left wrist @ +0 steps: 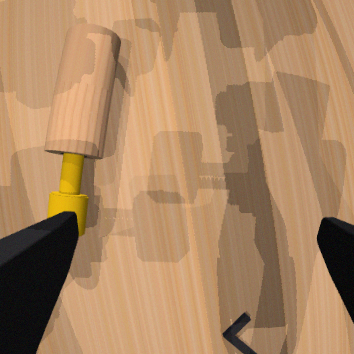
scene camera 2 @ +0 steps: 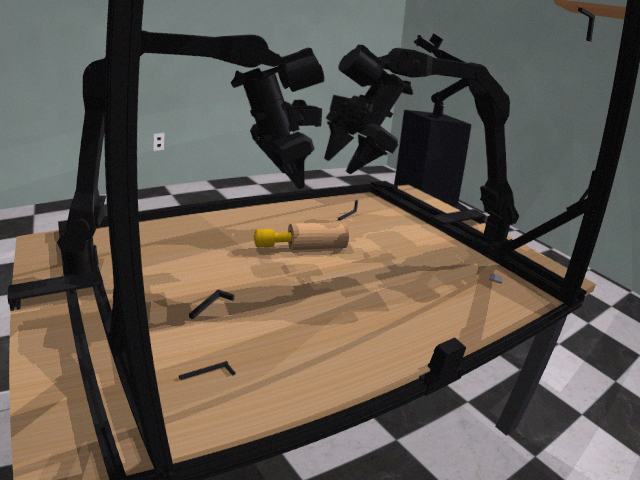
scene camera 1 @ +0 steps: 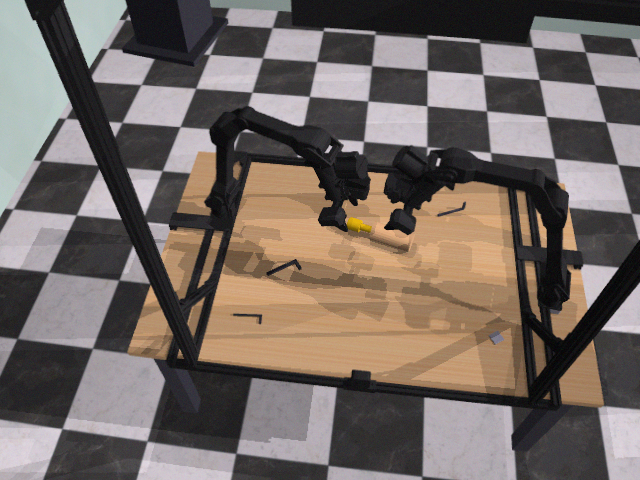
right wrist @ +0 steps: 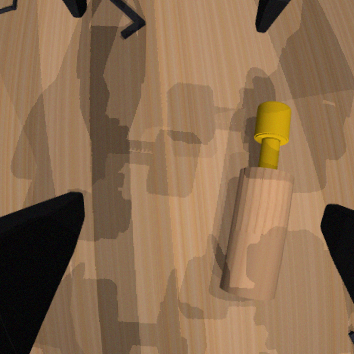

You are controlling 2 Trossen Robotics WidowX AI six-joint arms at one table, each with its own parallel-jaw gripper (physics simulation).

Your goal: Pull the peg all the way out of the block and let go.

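Places are measured from the left arm's base along level axes (x ahead, y left, z up), in millimetres.
Pixels of known places: left gripper, fingertip midpoint: (left wrist: 202,227) (scene camera 2: 293,179) (scene camera 1: 351,218) (right wrist: 168,17); right gripper, fingertip midpoint: (scene camera 2: 336,166) (scene camera 1: 388,215) (right wrist: 207,211); left arm's base, link origin: (scene camera 2: 81,270) (scene camera 1: 223,212); right arm's base, link origin: (scene camera 2: 494,239) (scene camera 1: 549,298).
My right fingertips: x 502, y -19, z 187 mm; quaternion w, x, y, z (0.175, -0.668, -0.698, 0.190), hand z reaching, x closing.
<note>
For each thing: its top centre in the pictures, then the offset to it from my right fingertips.
- yellow peg, top centre: (left wrist: 64,167) (right wrist: 273,157) (scene camera 2: 285,229) (scene camera 1: 368,225) 81 mm left, 64 mm back, 161 mm down
- tan cylindrical block, top centre: (left wrist: 73,83) (right wrist: 266,233) (scene camera 2: 319,224) (scene camera 1: 392,230) 74 mm left, 10 mm ahead, 150 mm down
- small grey piece, top centre: (scene camera 2: 496,277) (scene camera 1: 496,337) 153 mm right, 349 mm ahead, 203 mm down
The yellow peg (scene camera 1: 355,225) (scene camera 2: 264,238) (left wrist: 71,175) (right wrist: 273,122) has its thin shaft in the end of the tan cylindrical block (scene camera 1: 388,239) (scene camera 2: 318,236) (left wrist: 85,95) (right wrist: 260,230), its thick head outside. Both lie on the table. My left gripper (scene camera 2: 294,178) (left wrist: 202,227) is open and empty, above the table near the peg; one finger covers part of the peg's head in the left wrist view. My right gripper (scene camera 2: 339,164) (right wrist: 207,211) is open and empty above the block, which shows between its fingers in the right wrist view, nearer the right-hand finger.
Black L-shaped pieces (scene camera 1: 283,268) (scene camera 1: 247,314) (scene camera 1: 450,211) lie on the wooden table. A small grey piece (scene camera 1: 496,337) (scene camera 2: 495,278) lies toward its right side. Black frame rails border the table, with uprights at its corners. The two grippers hang close together.
</note>
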